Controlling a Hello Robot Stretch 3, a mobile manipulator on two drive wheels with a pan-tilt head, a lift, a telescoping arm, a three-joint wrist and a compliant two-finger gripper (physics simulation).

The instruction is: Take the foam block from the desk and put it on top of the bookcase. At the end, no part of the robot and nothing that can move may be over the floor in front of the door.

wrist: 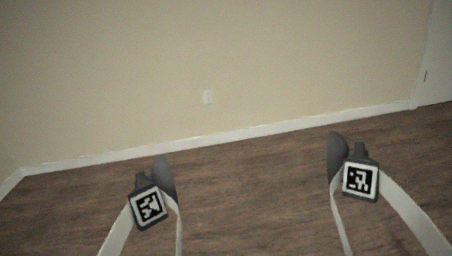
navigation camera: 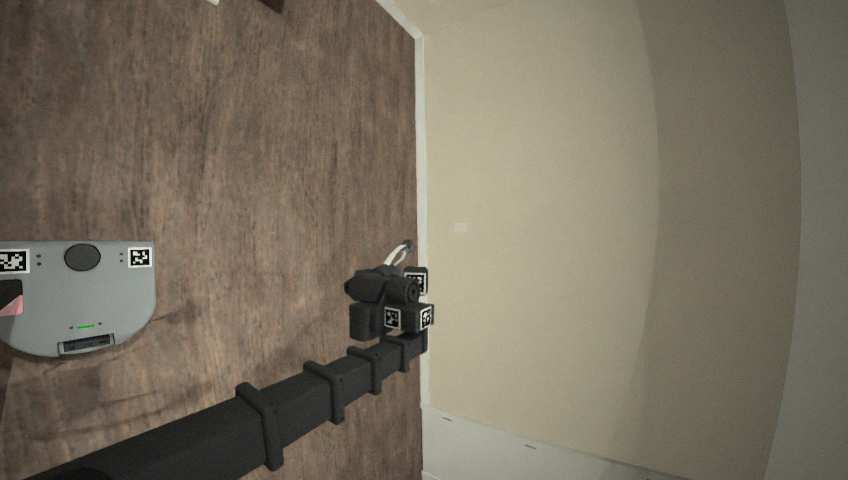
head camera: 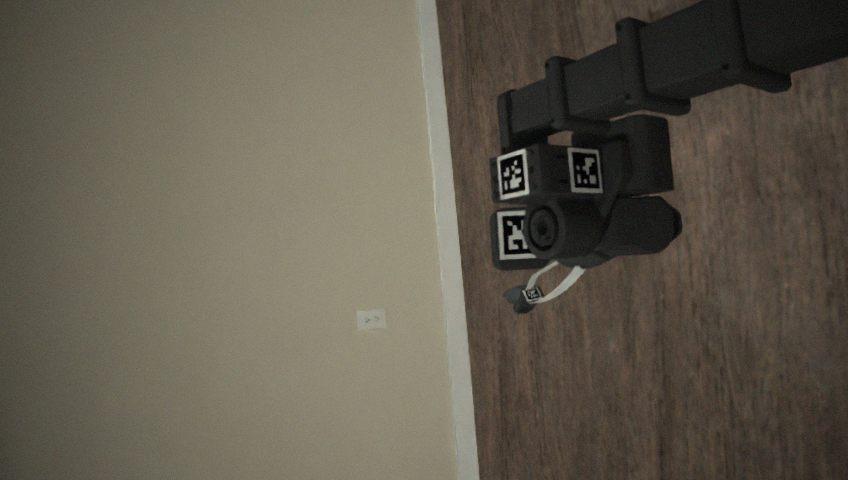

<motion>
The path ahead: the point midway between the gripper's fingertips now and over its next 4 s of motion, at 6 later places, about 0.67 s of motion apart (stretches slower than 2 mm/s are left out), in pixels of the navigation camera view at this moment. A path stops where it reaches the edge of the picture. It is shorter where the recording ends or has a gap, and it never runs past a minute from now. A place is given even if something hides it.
My gripper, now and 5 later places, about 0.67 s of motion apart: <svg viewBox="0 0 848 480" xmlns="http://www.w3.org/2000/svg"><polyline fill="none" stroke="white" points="410,271 410,258 410,234 410,219 403,143 375,43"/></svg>
</motion>
